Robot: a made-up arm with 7 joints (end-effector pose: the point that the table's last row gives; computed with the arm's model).
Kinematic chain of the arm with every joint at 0, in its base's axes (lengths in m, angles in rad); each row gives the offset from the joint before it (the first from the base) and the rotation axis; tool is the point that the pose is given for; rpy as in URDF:
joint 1: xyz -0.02 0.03 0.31 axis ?
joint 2: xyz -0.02 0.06 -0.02 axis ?
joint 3: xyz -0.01 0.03 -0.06 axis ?
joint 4: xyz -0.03 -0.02 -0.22 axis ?
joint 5: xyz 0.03 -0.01 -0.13 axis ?
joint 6: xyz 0 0.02 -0.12 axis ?
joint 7: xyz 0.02 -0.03 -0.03 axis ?
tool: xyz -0.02 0 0.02 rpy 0.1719 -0.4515 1.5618
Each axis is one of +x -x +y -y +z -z.
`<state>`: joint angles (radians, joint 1 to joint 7).
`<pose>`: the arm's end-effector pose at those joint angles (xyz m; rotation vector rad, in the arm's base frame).
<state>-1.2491 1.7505 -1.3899 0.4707 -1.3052 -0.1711 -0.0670</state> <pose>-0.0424 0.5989 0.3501 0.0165 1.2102 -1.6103</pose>
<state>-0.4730 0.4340 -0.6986 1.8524 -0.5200 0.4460 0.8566</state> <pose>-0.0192 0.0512 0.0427 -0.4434 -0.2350 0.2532</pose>
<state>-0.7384 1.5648 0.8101 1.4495 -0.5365 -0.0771 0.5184</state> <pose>0.1994 0.3723 0.3226 0.6140 -1.5157 -0.2264</pose>
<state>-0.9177 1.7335 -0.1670 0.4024 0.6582 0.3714 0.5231</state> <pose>0.0518 0.5968 0.2894 1.4356 -0.6573 1.0108</pose>
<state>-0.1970 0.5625 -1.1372 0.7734 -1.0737 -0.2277 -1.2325</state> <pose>-0.1207 0.2218 -0.1724 -0.7320 -1.6578 -0.1349</pose>
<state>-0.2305 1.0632 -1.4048 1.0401 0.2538 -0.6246 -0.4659</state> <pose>-0.1435 0.3259 -0.0396 -0.2203 -0.8521 0.6502</pose>
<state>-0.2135 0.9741 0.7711 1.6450 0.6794 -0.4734 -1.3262</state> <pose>0.1483 0.3490 0.2743 0.4061 1.6611 -1.3104</pose>
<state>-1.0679 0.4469 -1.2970 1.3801 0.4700 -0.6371 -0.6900</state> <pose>-0.3453 0.0229 0.1433 -0.0346 -0.1193 1.7010</pose>
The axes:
joint 1: -y
joint 2: +x
joint 3: +z
joint 4: -y
joint 5: +z
joint 6: +y
joint 7: -x

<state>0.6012 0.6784 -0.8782 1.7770 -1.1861 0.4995 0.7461</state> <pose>0.2106 0.0928 0.1412 0.2531 -1.6664 -0.3363</pose>
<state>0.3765 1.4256 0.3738 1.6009 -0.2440 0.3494 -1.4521</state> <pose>0.1806 0.3550 0.3988 -0.3622 1.9912 -0.1387</pose>
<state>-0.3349 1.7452 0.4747 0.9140 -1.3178 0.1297 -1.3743</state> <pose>0.1718 0.5164 0.3940 -0.7511 2.2986 1.8450</pose>
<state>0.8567 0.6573 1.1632 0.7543 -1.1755 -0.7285 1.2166</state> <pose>0.2292 0.5071 0.2010 -0.1616 -1.5595 0.7629</pose>
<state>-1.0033 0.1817 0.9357 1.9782 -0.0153 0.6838 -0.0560</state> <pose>-0.0769 0.2801 0.1313 1.0251 -1.2767 1.6857</pose>
